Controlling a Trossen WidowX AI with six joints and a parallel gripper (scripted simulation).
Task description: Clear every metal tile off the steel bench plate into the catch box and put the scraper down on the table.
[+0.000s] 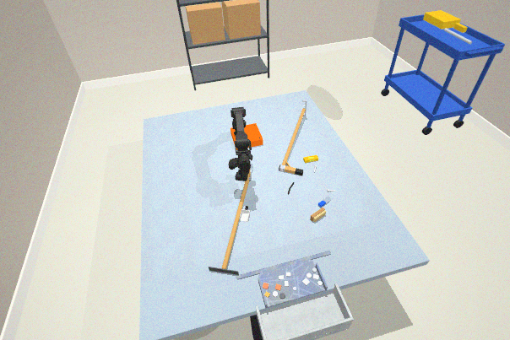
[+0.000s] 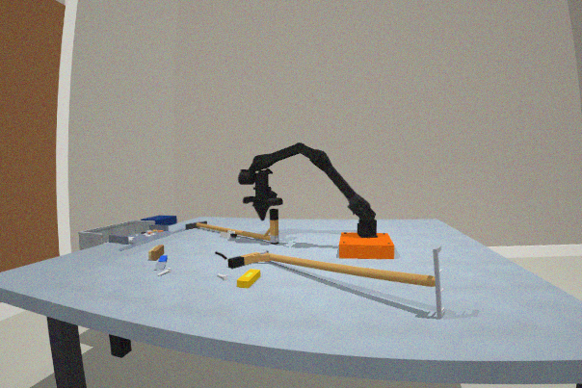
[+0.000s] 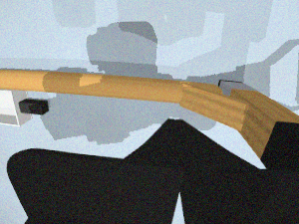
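My gripper tip is now 170 mm short of the scraper, 130 mm to the left of it and 30 mm above it. Also, from my gripper tip: white-and-black piece 160 mm ahead, 80 mm to the right, 80 mm below; wooden block 360 mm ahead, 250 mm to the left, 70 mm below; black curved strip 120 mm ahead, 220 mm to the left, 90 mm below.
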